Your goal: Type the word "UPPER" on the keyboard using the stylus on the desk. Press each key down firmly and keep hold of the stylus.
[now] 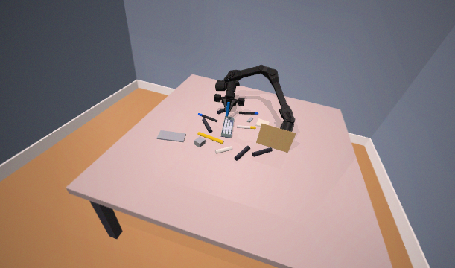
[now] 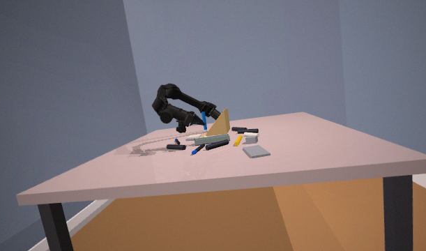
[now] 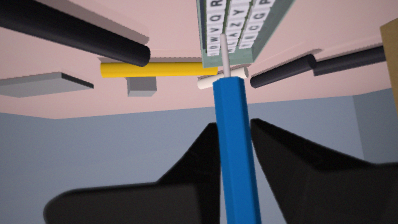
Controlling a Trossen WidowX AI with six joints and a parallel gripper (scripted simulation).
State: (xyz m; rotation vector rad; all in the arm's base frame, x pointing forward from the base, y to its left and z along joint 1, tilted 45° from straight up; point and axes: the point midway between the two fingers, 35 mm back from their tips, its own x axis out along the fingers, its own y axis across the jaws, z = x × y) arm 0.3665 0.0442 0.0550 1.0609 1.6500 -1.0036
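The yellow pen is 17 cm to the left of my gripper tip, 9 cm below it and 2 cm ahead of it. From my gripper tip the other things lie so: white cylinder: 22 cm to the left, 9 cm below, 9 cm behind; then stylus: 1 cm below; then grey cube: 24 cm to the left, 9 cm below, 5 cm ahead.
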